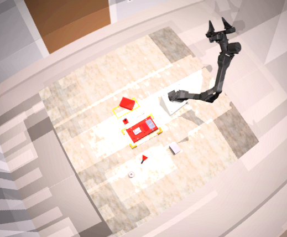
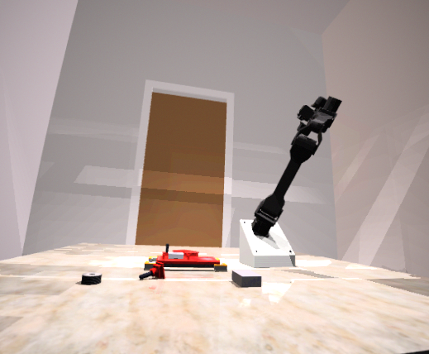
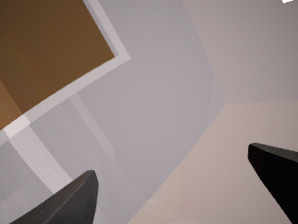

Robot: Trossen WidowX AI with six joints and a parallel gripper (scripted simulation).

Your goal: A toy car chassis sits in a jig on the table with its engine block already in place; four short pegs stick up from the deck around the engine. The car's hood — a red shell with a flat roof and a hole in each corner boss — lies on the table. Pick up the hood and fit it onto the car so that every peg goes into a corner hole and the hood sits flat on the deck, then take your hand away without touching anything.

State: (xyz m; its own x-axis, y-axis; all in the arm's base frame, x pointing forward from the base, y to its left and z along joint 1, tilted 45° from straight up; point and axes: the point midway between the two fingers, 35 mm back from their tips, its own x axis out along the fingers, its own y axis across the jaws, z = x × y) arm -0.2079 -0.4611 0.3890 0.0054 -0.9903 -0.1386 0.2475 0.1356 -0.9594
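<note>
The red hood is 56 cm ahead of my gripper tip, 7 cm to the right of it and 70 cm below it. The rest, counted from my gripper tip: dark round disc 80 cm ahead, 40 cm to the left, 71 cm below.
</note>
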